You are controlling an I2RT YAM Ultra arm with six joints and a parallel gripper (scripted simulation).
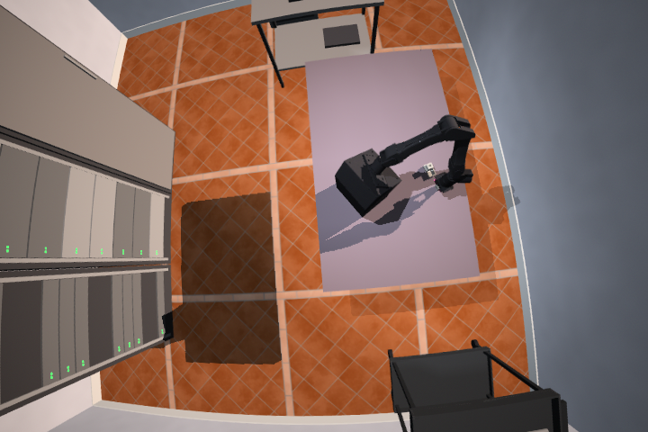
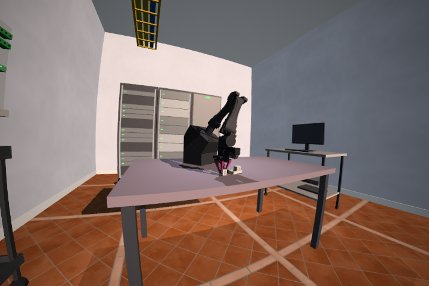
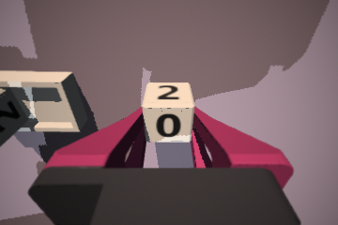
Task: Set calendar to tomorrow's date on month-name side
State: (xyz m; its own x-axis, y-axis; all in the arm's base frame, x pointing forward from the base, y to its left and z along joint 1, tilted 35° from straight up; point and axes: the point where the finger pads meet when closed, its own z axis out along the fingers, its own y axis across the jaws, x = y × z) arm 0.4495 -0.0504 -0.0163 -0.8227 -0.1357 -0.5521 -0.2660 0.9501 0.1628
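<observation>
The cream digit cube is right at my hand. Round my hand: cream tray: 110 mm to the left, 30 mm behind, 10 mm below.
</observation>
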